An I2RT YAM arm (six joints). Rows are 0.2 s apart.
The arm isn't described. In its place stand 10 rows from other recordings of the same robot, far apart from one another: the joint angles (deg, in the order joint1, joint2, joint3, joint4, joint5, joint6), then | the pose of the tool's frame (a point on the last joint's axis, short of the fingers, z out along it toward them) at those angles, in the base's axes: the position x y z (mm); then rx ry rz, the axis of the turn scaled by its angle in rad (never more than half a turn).
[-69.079 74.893 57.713 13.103 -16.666 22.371] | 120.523 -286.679 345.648 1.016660 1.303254 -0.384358
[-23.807 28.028 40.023 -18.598 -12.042 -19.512] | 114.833 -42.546 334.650 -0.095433 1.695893 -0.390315
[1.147 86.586 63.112 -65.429 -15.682 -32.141] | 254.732 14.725 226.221 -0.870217 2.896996 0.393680
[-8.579 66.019 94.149 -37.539 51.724 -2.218] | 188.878 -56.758 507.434 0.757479 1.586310 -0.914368
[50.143 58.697 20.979 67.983 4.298 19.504] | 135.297 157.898 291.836 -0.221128 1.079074 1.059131
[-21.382 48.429 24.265 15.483 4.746 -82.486] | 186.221 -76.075 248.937 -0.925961 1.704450 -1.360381
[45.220 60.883 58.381 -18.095 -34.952 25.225] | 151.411 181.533 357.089 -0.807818 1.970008 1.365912
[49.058 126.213 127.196 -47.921 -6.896 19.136] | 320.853 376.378 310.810 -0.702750 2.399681 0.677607
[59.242 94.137 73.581 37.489 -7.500 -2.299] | 197.538 341.014 378.800 -0.781712 1.082826 0.932658
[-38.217 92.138 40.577 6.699 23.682 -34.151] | 230.562 -199.745 147.521 0.311081 2.528761 -1.052332
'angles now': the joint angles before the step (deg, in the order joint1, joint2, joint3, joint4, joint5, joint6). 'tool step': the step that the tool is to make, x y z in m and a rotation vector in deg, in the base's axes. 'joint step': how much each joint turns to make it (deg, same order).
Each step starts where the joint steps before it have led.
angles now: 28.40, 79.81, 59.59, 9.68, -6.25, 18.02
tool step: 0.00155, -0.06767, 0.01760, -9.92, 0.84, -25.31
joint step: -9.32, -5.54, 1.67, -11.77, 17.56, -4.91
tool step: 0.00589, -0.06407, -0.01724, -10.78, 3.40, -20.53
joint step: -10.72, -0.71, -2.99, -1.59, 12.24, -6.61
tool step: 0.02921, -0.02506, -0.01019, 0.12, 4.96, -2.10
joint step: -5.46, 6.85, 4.83, -2.64, -3.34, -0.70
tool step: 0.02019, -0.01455, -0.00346, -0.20, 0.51, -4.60
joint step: -2.37, 4.75, 3.60, 0.34, 2.11, 0.79
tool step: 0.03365, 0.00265, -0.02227, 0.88, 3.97, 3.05
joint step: 0.08, 8.26, 4.58, -0.09, -3.07, -0.53
